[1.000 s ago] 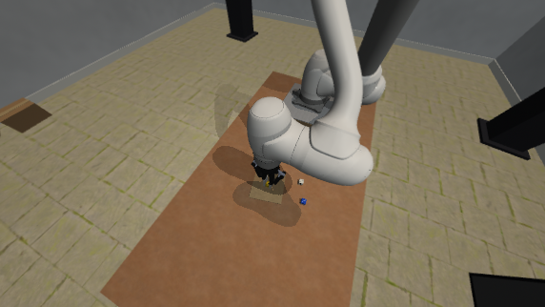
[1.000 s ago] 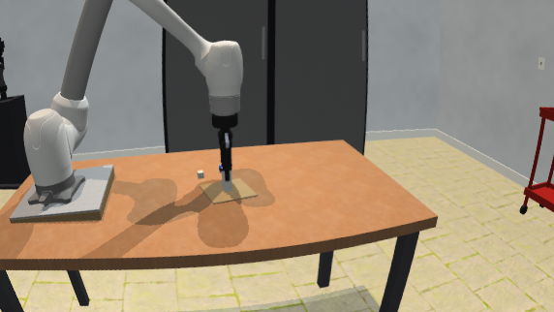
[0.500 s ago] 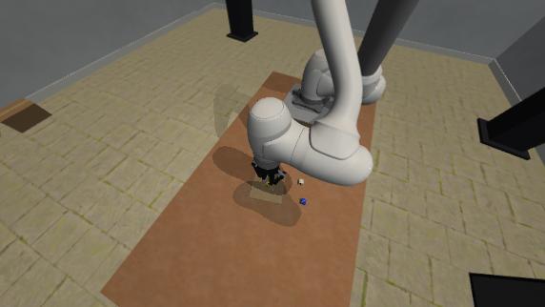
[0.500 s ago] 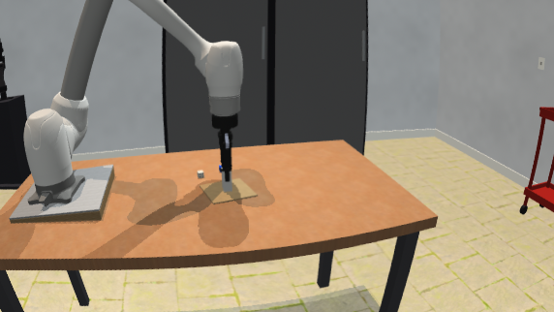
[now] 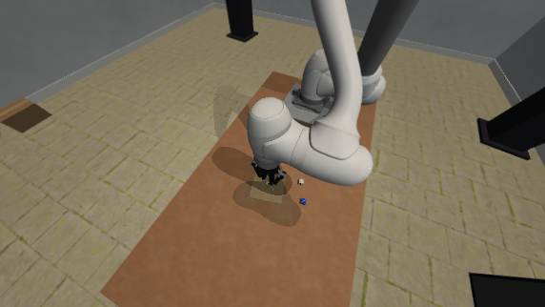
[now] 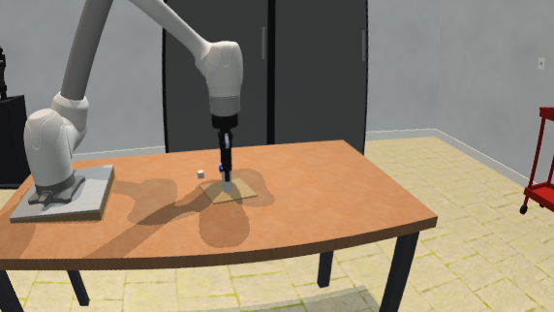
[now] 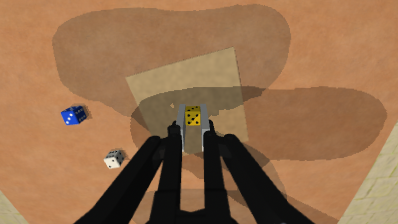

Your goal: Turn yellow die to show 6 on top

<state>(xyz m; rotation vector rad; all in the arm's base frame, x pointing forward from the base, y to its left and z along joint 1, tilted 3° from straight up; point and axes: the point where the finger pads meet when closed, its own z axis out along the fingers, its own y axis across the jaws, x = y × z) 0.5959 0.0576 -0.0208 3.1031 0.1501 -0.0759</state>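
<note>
Right now my hand is 2 cm above the yellow die. The rest, counted from my hand: tan mat 4 cm below; blue die 16 cm to the left, 3 cm below, 1 cm behind; white die 12 cm to the left, 9 cm behind, 3 cm below.
</note>
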